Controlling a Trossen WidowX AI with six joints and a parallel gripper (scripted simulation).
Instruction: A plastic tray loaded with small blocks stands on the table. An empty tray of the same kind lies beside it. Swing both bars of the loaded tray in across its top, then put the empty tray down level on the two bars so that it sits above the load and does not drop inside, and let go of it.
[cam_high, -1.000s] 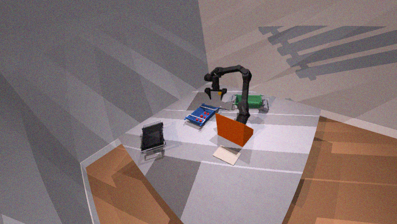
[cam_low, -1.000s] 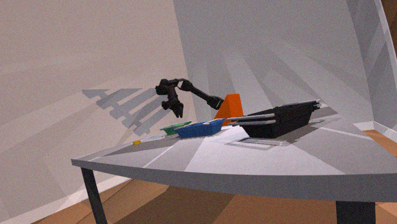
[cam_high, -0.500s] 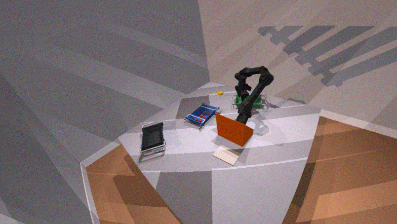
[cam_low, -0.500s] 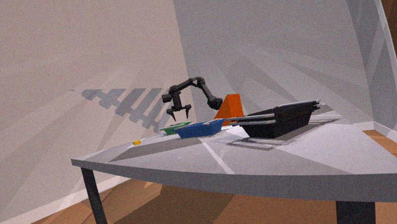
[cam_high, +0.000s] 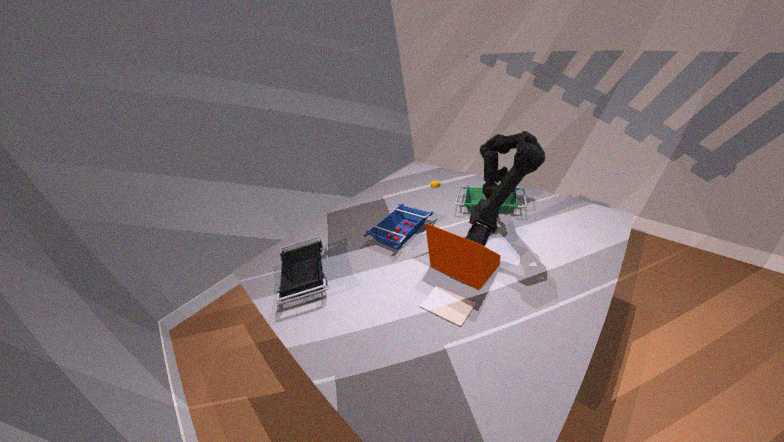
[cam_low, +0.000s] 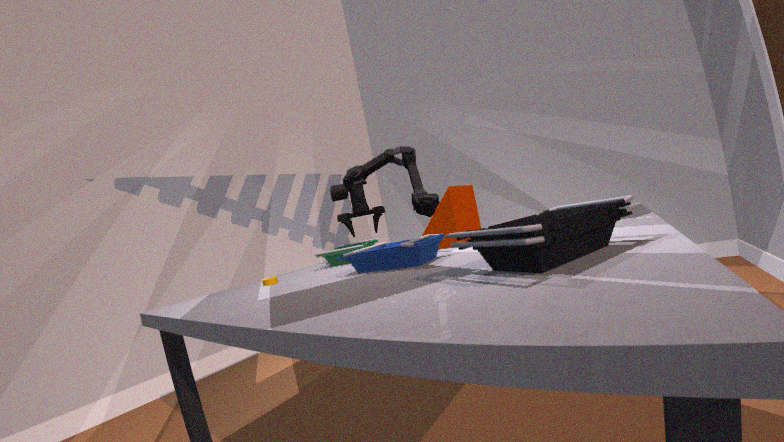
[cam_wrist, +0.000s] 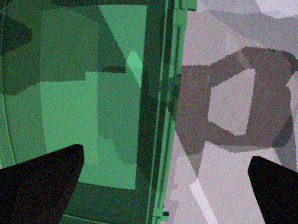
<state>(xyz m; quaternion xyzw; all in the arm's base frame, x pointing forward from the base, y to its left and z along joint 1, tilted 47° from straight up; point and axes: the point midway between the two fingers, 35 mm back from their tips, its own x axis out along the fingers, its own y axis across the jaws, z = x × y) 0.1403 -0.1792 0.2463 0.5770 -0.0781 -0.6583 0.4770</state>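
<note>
Now: the green tray 6 cm to the right of my gripper tip, 5 cm below it and 4 cm ahead of it. Also, from my gripper tip: beige flat card (50 cm to the left, 19 cm behind, 9 cm below); yellow block (41 cm ahead, 8 cm below, 6 cm to the right).
</note>
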